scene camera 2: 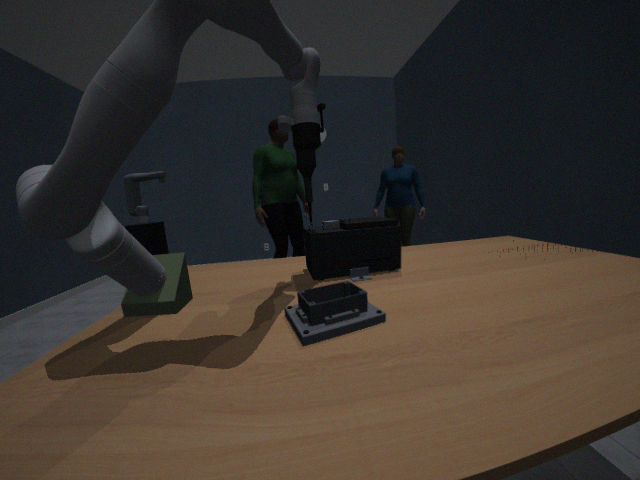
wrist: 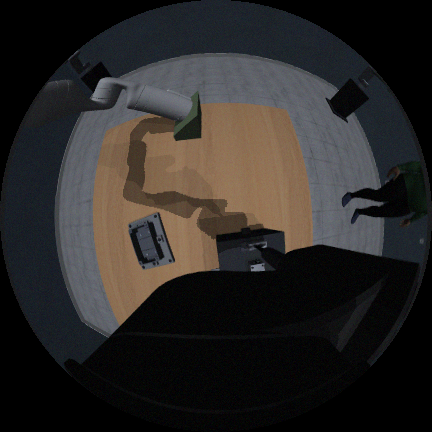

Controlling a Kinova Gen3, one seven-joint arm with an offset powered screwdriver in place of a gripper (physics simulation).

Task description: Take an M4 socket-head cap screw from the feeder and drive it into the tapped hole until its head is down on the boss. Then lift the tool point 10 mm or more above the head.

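The black screw feeder (scene camera 2: 354, 255) (wrist: 232, 255) stands on the table behind the workpiece. My screwdriver (scene camera 2: 311, 225) (wrist: 257, 246) points down, with its thin bit at the feeder's top left end in the scene view. In the wrist view the bit reaches over the light pick-up part on top of the feeder. No screw can be made out at the tip, so whether it holds one is hidden. The open dark housing (scene camera 2: 338, 306) sits on its grey base plate (scene camera 2: 356, 322) (wrist: 166, 255), apart from the tool. The tapped hole cannot be told apart.
A small grey bracket (scene camera 2: 360, 274) lies on the table (scene camera 2: 413, 361) between feeder and housing. A small light block (scene camera 2: 331, 224) (wrist: 257, 267) is on the feeder's top. The arm's base stands on a green wedge (scene camera 2: 182, 284) (wrist: 192, 127). Two people stand beyond the table.
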